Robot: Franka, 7 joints.
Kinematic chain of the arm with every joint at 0, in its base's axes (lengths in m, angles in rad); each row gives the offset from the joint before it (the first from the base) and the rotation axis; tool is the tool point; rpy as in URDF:
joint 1: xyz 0 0 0.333 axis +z
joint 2: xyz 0 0 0 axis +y
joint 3: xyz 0 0 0.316 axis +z
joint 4: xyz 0.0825 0 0 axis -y
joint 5: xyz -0.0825 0 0.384 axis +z
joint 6: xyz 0 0 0 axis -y
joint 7: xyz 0.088 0 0 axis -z
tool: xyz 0 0 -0.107 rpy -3.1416 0 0
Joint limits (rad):
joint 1: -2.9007..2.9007
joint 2: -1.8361..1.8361
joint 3: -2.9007..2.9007
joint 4: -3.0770..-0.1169
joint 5: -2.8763..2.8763
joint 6: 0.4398..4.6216
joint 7: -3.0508..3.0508
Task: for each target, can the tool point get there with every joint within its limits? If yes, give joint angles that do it. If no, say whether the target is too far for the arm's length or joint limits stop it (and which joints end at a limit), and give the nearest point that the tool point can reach.
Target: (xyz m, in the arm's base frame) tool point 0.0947 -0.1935 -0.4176
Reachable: no: joint limits stop it (at a limit: joint 2) | nearest point 0.0978 -0.1998 -0.3573 | short by 0.061 m
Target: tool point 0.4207 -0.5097 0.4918
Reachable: yes | joints 1.2369 -0.4717 -1.9493 -1.7640 1.4662 2.5176 0.6871
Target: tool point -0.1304 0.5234 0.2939
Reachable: yes | joints -2.2532 -0.5415 -2.3303 -1.9941 -2.2843 3.3377 -1.4148
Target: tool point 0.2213 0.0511 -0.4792
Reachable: no: joint limits stop it (at a limit: joint 2) | nearest point 0.2314 0.0534 -0.3588 | short by 0.121 m
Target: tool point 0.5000 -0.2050 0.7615
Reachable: yes | joints 0.4612 0.8021 -1.8791 -1.4541 -0.5148 4.2854 -1.0066
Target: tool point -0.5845 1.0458 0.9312
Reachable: no: too far | nearest point -0.3745 0.6700 0.7162 | short by 0.481 m
